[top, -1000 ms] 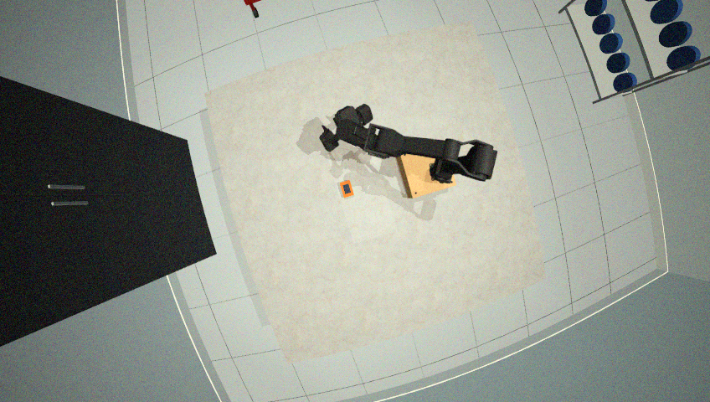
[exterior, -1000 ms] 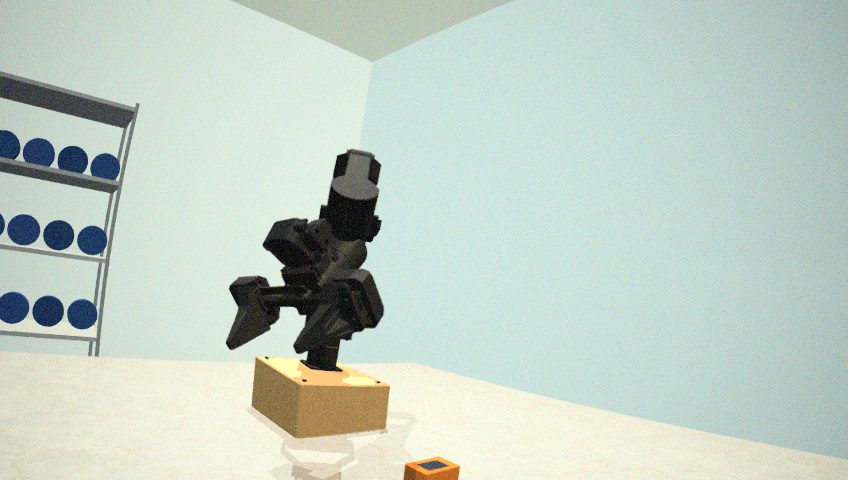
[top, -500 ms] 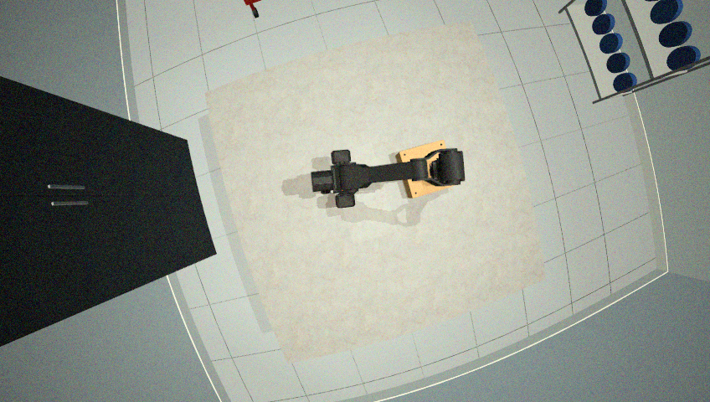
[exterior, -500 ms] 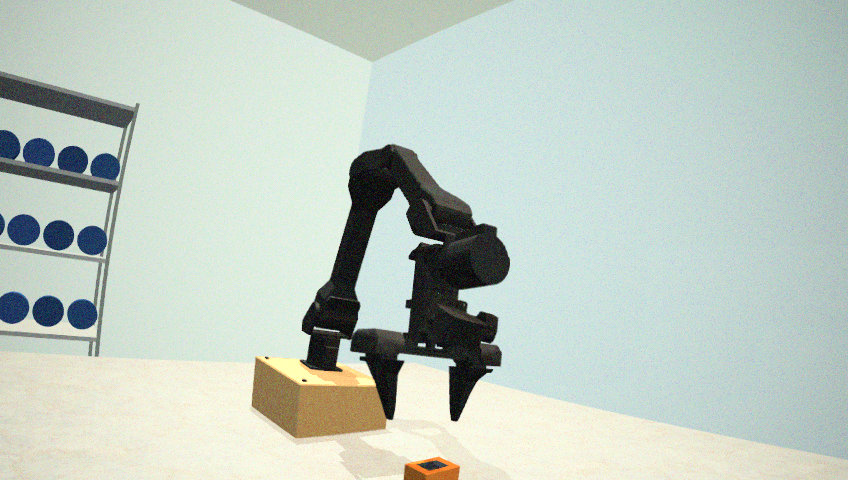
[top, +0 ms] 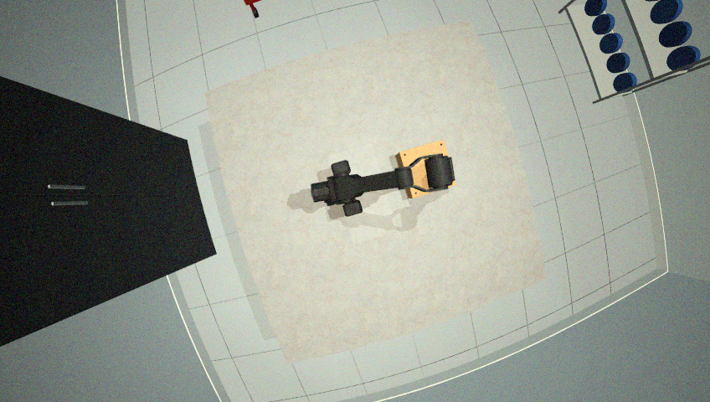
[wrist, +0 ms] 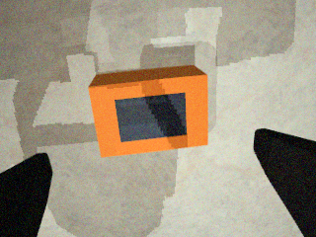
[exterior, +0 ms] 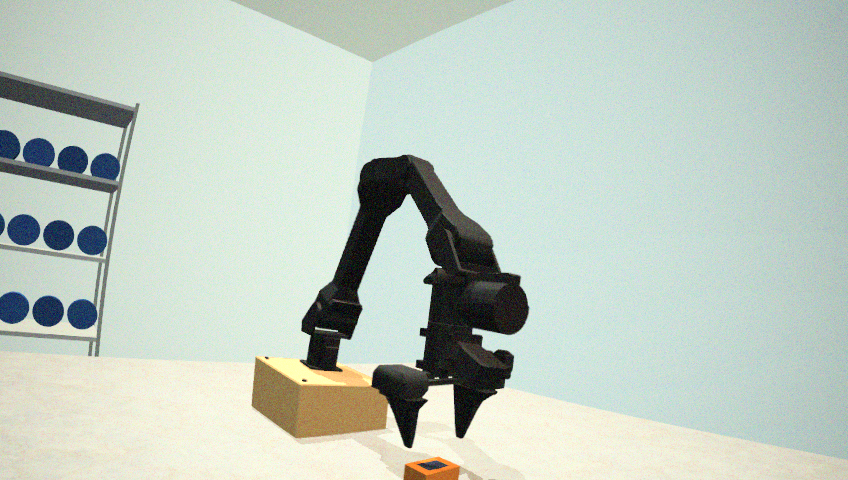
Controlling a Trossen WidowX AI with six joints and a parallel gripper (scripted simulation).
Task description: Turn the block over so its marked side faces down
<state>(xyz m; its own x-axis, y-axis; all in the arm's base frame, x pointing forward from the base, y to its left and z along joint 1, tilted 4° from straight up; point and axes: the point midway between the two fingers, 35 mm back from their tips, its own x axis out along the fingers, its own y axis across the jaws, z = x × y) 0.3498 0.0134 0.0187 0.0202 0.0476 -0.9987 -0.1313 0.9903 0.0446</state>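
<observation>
Right now my gripper tip is 4 cm above the orange block.
</observation>
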